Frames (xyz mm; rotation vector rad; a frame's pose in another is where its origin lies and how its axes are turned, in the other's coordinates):
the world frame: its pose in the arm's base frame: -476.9 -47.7 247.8 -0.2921 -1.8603 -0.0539
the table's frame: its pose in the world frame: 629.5 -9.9 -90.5 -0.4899 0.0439 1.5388
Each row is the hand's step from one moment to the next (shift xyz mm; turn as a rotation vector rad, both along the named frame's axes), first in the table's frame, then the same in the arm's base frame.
Working: the table's frame: its pose in the arm's base frame: -568.7 35.0 871.7 -1.9254 -1.1302 0.5323

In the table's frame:
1: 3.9 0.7 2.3 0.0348 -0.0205 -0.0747
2: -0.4 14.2 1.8 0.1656 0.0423 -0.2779
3: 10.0 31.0 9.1 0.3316 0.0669 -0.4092
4: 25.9 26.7 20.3 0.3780 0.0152 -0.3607
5: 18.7 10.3 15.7 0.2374 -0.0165 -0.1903
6: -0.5 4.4 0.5 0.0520 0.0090 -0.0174
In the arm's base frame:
1: 0.7 4.2 -1.7 0.0589 0.0025 0.0612
2: 5.8 -3.2 -12.7 0.2981 0.0097 0.1322
3: 14.7 4.5 -30.1 0.4859 0.0886 0.1949
4: 12.8 24.3 -32.3 0.4493 0.1632 0.2114
5: 3.9 20.3 -16.6 0.2437 0.1252 0.1333
6: 1.7 -1.4 -3.9 0.0430 0.0348 0.0050

